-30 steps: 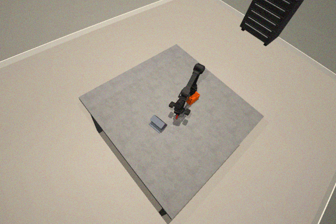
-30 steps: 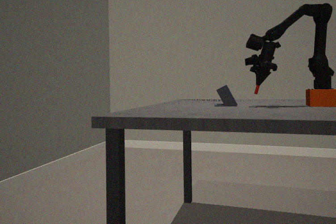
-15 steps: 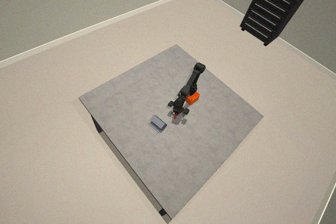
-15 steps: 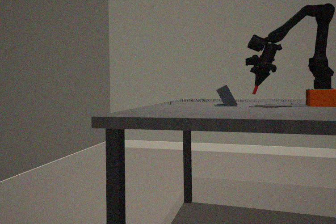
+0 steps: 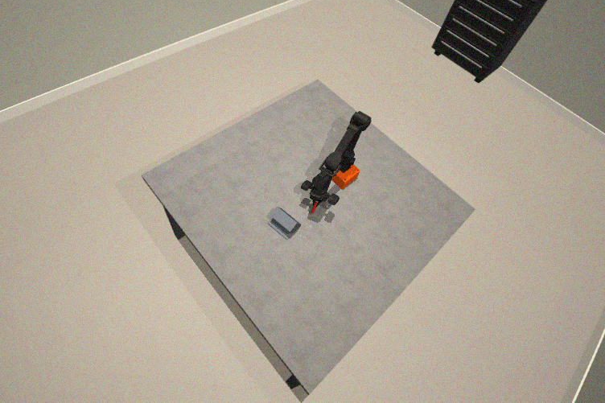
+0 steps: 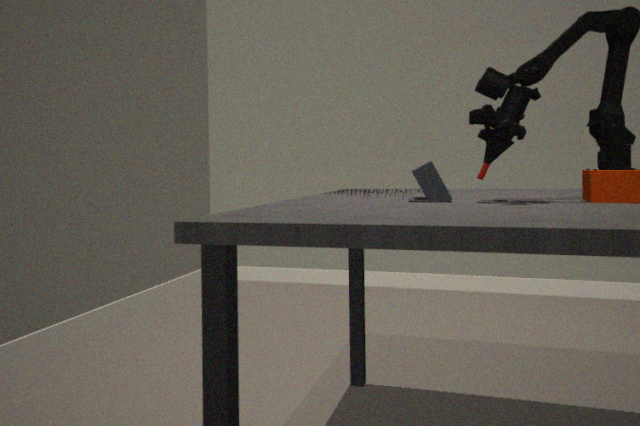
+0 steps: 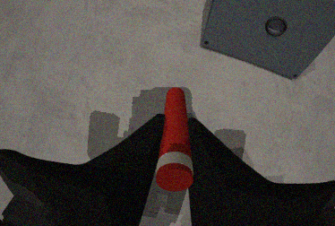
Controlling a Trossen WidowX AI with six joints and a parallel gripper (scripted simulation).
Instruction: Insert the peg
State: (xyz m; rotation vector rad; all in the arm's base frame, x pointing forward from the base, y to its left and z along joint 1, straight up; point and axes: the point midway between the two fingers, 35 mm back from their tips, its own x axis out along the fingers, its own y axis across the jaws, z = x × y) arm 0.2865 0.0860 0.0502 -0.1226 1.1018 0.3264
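Right now my gripper tip is 14 cm short of the grey-blue sloped panel, 5 cm to the left of it and 5 cm above it. Round my gripper tip: round red peg: 1 cm behind, 1 cm above.
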